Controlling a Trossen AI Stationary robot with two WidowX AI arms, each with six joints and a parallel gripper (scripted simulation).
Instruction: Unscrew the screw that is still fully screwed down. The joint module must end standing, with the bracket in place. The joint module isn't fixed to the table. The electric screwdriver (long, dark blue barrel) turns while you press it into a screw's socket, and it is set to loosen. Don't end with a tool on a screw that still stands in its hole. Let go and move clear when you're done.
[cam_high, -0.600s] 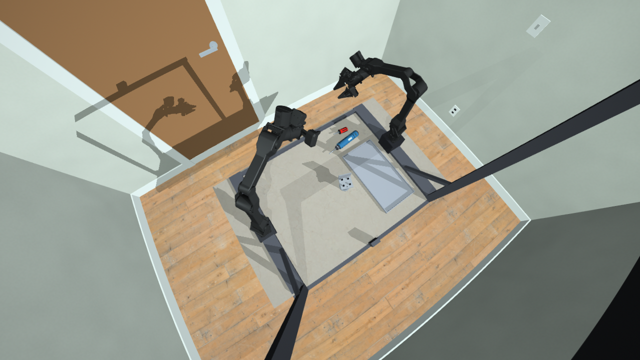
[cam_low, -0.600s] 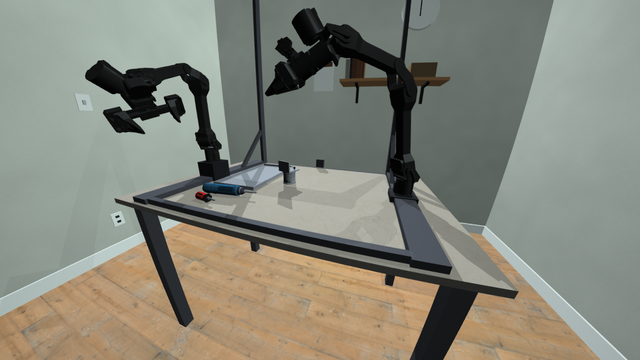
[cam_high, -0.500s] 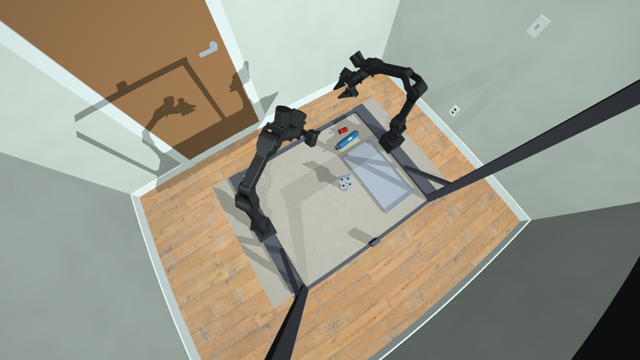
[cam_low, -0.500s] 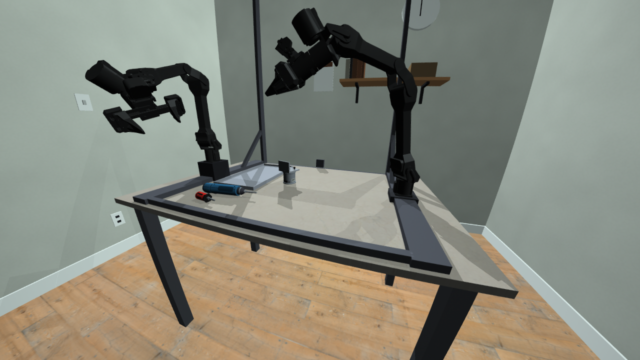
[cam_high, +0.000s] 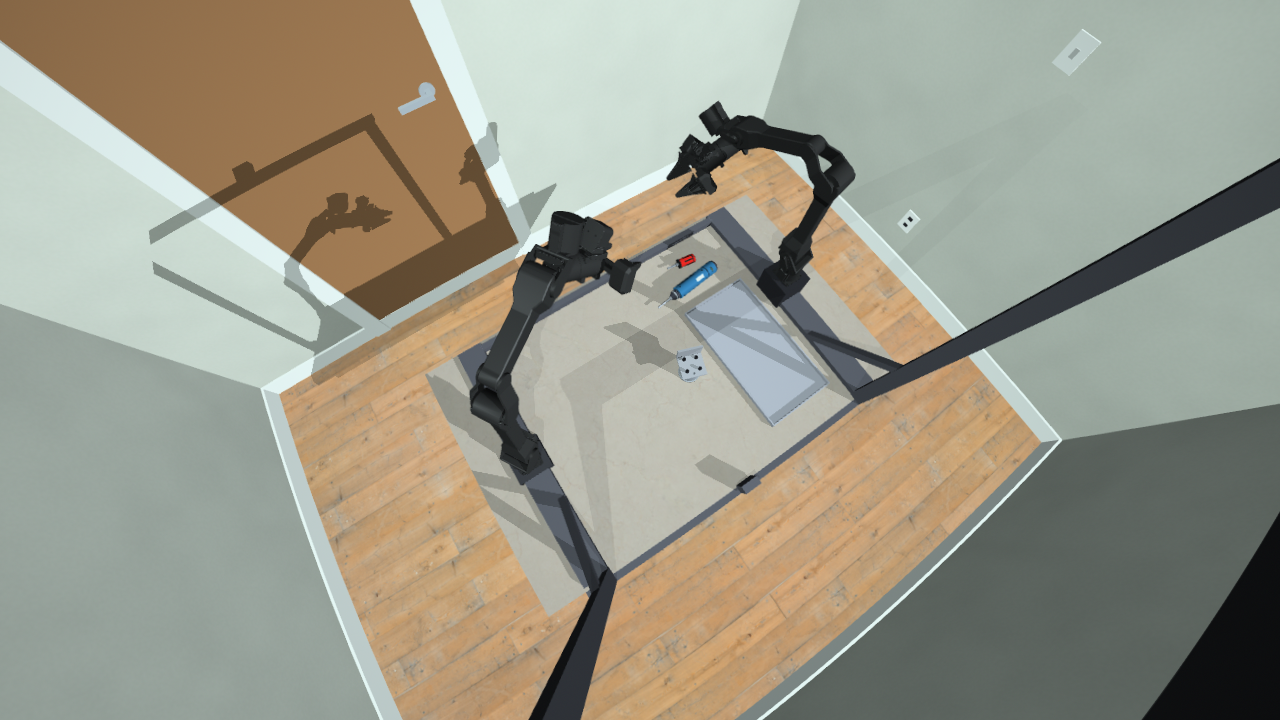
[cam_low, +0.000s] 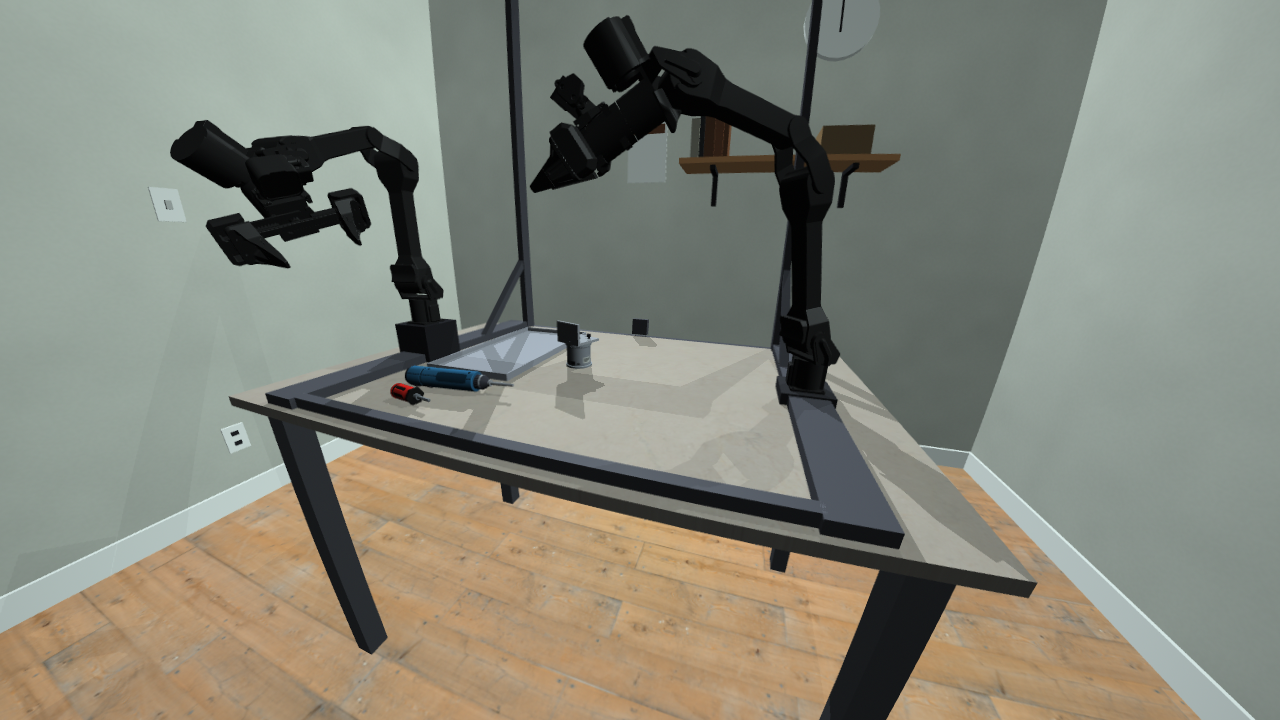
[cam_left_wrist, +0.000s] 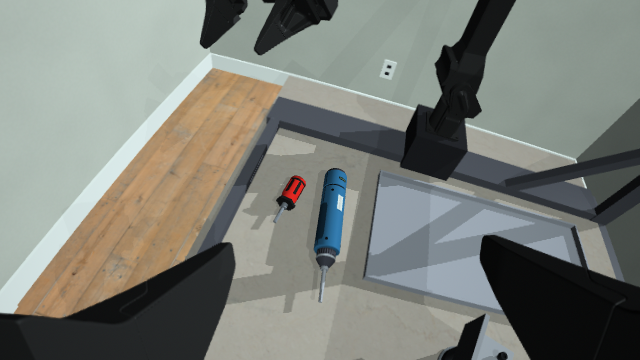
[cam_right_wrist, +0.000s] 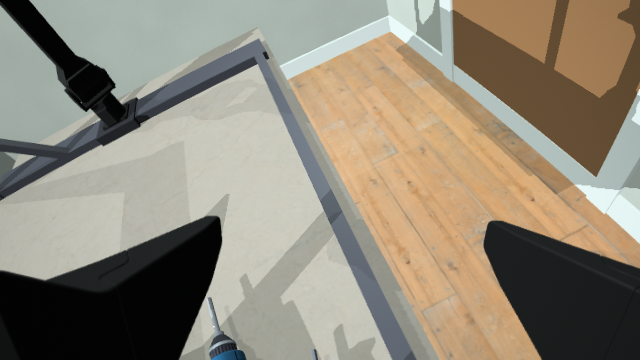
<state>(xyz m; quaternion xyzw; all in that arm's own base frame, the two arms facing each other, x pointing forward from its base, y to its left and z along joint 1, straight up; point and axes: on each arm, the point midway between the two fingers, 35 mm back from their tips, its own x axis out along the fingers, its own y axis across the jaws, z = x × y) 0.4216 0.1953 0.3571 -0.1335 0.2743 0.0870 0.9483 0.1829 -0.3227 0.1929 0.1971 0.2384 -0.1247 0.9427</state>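
My left gripper is now 230 mm past the grey joint module, 80 mm to the left of it and 350 mm above it. The rest, counted from my left hand: grey l-shaped bracket (230 mm behind, 80 mm to the right, 310 mm below); then small red-handled screwdriver (70 mm ahead, 280 mm to the right, 370 mm below); then black screw (220 mm behind, 100 mm to the right, 320 mm below).
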